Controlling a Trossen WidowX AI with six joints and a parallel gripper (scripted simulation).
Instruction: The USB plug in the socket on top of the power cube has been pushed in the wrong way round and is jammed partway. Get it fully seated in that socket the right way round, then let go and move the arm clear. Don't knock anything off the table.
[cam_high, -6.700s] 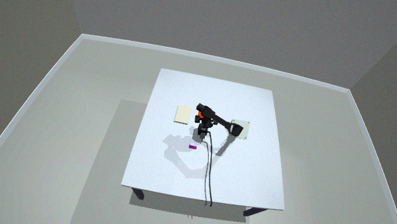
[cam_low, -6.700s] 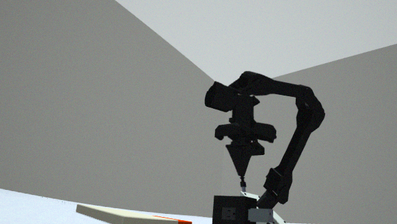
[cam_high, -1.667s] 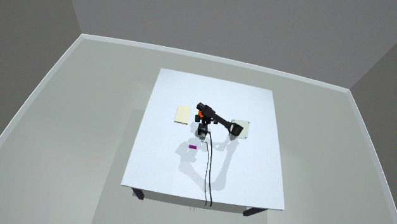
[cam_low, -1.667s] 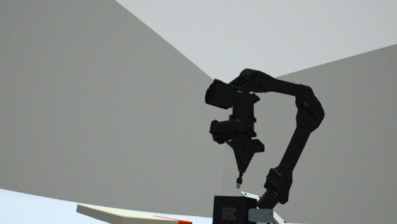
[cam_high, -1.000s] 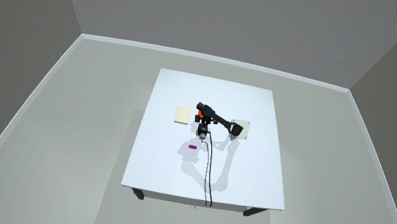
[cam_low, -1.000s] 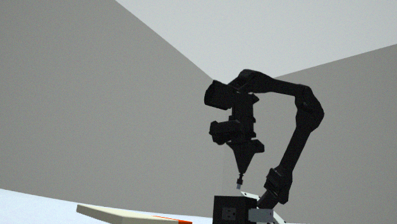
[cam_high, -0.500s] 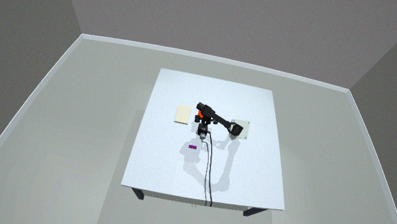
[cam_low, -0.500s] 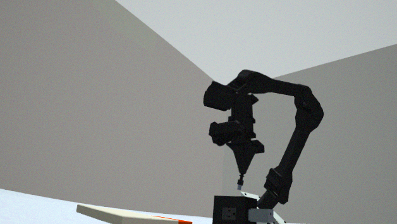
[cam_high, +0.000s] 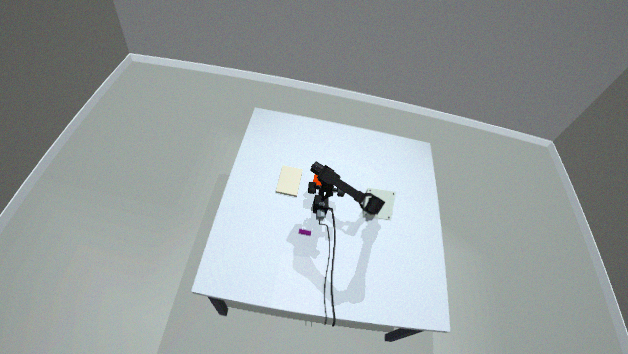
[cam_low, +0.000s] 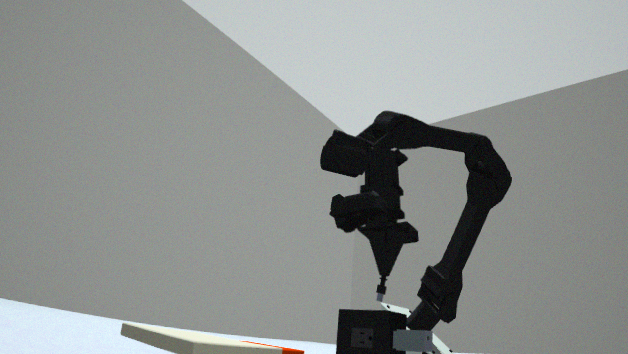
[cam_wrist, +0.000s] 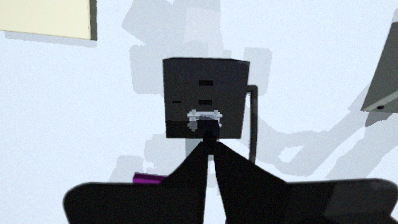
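Now: the usb plug 2 cm below my gripper tip. Also, from my gripper tip: cream flat pad 19 cm to the right, 17 cm ahead, 12 cm below; then purple block 14 cm to the left, 12 cm below, 9 cm ahead; then orange flat card 23 cm to the right, 13 cm below, 2 cm behind.
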